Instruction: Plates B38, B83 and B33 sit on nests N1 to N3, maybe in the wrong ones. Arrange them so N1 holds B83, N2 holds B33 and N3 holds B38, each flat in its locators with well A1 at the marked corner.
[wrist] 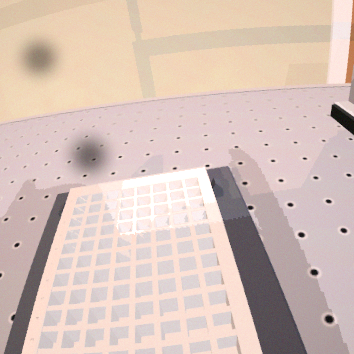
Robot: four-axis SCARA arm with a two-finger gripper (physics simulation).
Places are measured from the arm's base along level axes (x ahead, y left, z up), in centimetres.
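Pixels of known places: gripper, fingertip midpoint: (151, 111).
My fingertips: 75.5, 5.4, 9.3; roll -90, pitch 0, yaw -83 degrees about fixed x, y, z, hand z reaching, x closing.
Ahead of a thing's pixels: the offset from my fingertips to its middle, as dx, dy, dz. "*": to the spot under its first point. Level surfaces: height alone.
A pale plate {-2.5, +1.5, -6.1} (145, 242) with a grid of square wells lies on a dark nest {* -2.7, -3.7, -6.8} (257, 280) in the lower part of the wrist view. The nest's rim shows along the left and right sides of the plate. At the far end the plate's edge hides most of the nest's rim, and I cannot tell whether it is flat in its locators. Its near end is cut off. No label, well A1 or marked corner can be read. My gripper (156, 117) is open and empty, above the plate; part of one finger shows at the right edge, and the other is out of view.
A light grey table top {dz -8.0} (200, 120) with rows of small holes surrounds the nest, with shadows across it. Its far edge runs across the view, with a tan floor (225, 65) beyond. A white and orange upright piece (339, 45) stands at the top right.
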